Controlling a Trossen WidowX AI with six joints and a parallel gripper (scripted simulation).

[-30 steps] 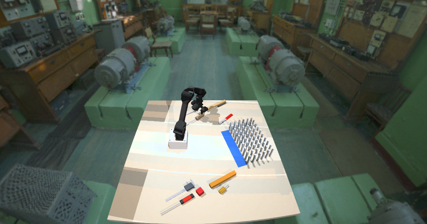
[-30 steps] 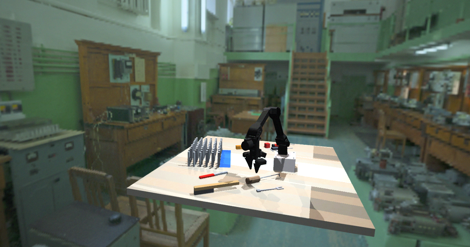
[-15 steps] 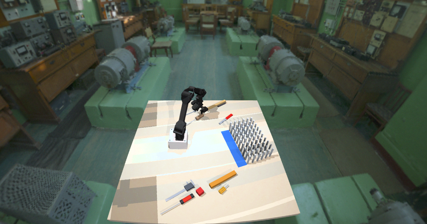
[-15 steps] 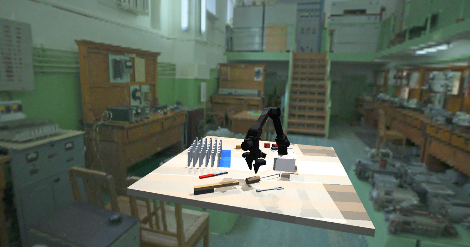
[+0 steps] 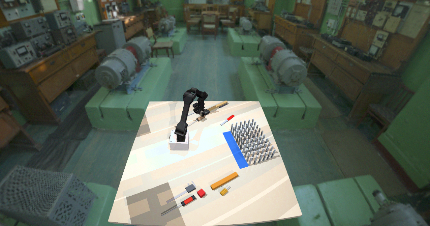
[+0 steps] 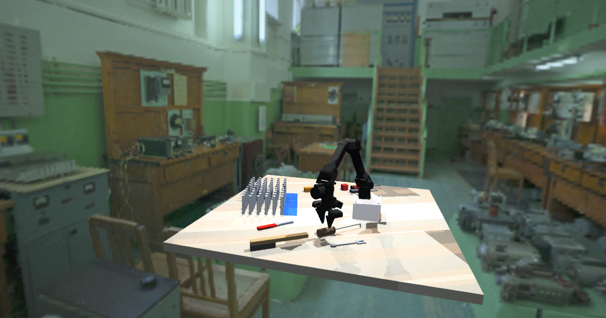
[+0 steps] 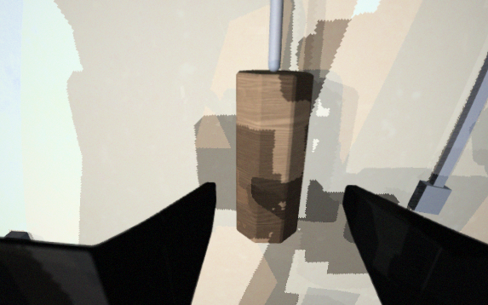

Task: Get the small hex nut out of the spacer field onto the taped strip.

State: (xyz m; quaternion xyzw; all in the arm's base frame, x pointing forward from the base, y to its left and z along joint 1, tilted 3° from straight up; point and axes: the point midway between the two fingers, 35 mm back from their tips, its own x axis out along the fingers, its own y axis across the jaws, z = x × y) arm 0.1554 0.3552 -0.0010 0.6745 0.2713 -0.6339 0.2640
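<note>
My gripper tip is now 12 cm past the grey wrench, 6 cm to the right of it and 5 cm above it. Round my gripper tip: red block: 79 cm to the right, 3 cm below, 2 cm ahead; then blue taped strip: 38 cm to the right, 30 cm ahead, 5 cm below; then orange bar: 69 cm to the right, 19 cm ahead, 3 cm below.
</note>
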